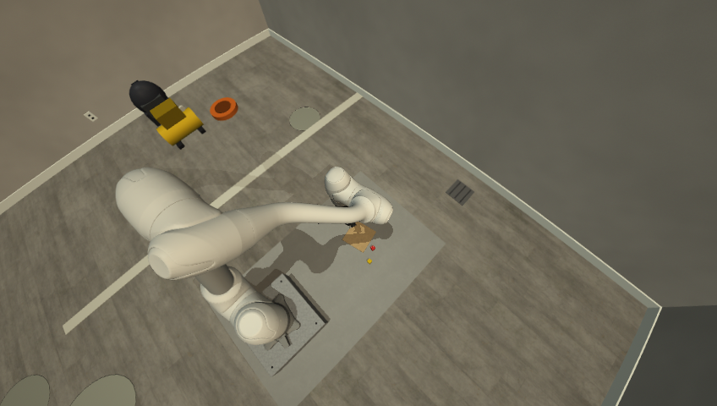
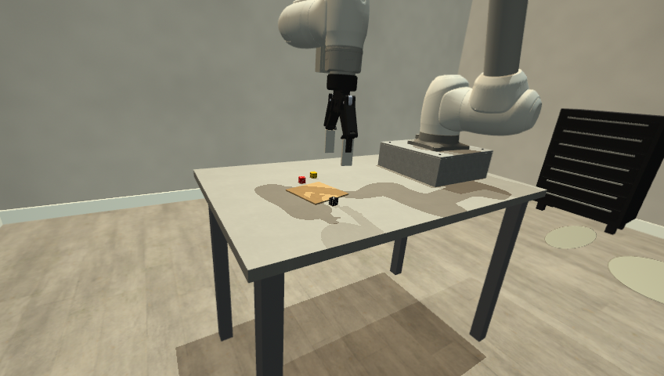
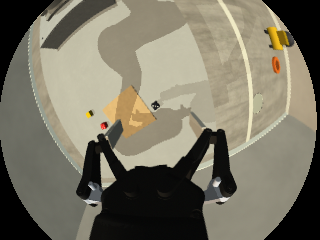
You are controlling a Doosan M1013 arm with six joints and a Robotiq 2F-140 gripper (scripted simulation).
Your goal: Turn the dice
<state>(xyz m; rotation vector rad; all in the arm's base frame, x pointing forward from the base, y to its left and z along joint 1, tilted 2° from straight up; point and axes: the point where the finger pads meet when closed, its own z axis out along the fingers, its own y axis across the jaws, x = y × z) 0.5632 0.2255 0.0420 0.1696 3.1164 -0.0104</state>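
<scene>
My gripper is now 13 cm above the small white die. Also, from my hand: tan mat (1 cm ahead, 10 cm to the right, 14 cm below); yellow die (3 cm behind, 25 cm to the right, 13 cm below); red die (3 cm ahead, 20 cm to the right, 13 cm below).
</scene>
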